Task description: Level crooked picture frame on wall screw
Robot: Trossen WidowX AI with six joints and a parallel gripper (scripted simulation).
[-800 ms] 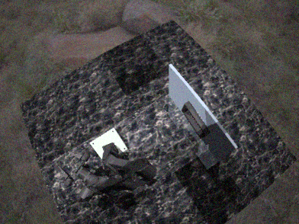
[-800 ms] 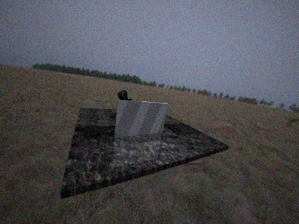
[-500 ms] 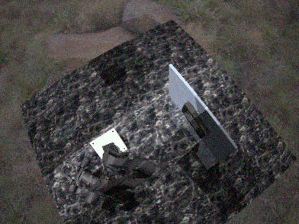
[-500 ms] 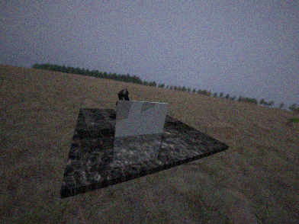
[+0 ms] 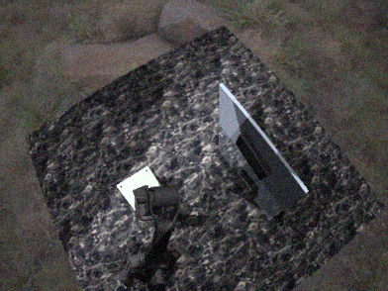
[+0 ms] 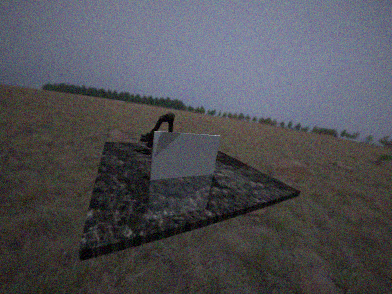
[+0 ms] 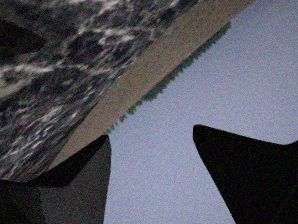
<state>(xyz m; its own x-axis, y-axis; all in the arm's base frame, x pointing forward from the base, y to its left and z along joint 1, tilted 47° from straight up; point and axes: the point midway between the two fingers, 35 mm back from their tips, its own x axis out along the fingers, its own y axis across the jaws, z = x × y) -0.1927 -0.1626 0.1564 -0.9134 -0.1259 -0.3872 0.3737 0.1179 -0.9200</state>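
Now: gripper tip 67 cm short of the picture frame, 14 cm to the right of it and 8 cm below it. The rest, counted from my gripper tip: wall panel 68 cm ahead, 15 cm to the left, 7 cm above.
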